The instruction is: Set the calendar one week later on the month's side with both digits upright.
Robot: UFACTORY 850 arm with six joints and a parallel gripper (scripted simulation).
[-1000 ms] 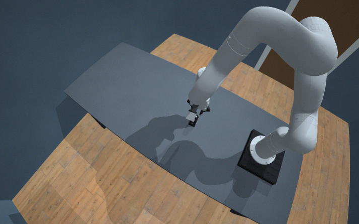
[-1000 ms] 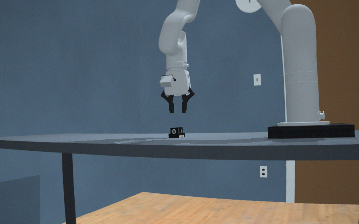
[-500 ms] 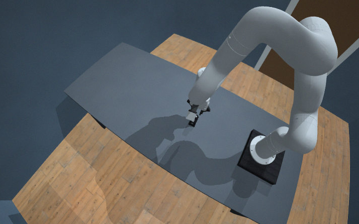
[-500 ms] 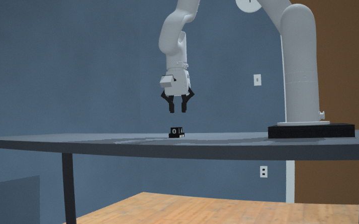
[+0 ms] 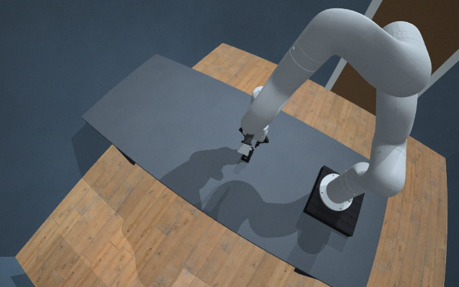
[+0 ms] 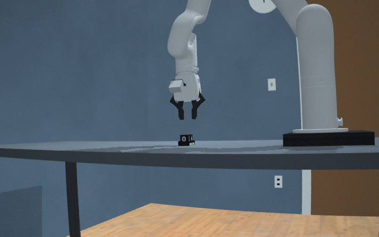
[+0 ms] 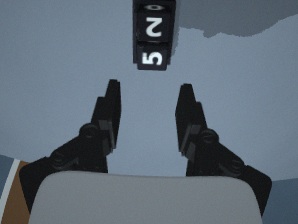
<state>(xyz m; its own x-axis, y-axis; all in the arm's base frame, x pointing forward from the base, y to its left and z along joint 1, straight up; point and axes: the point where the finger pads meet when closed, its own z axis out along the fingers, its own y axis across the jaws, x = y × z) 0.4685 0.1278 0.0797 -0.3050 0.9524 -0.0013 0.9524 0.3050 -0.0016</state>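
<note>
The calendar cube lies 10 mm behind my hand, 30 mm to the left of it and 90 mm below it. From my hand the other things lie so: black tray 20 mm to the left, 110 mm below.
</note>
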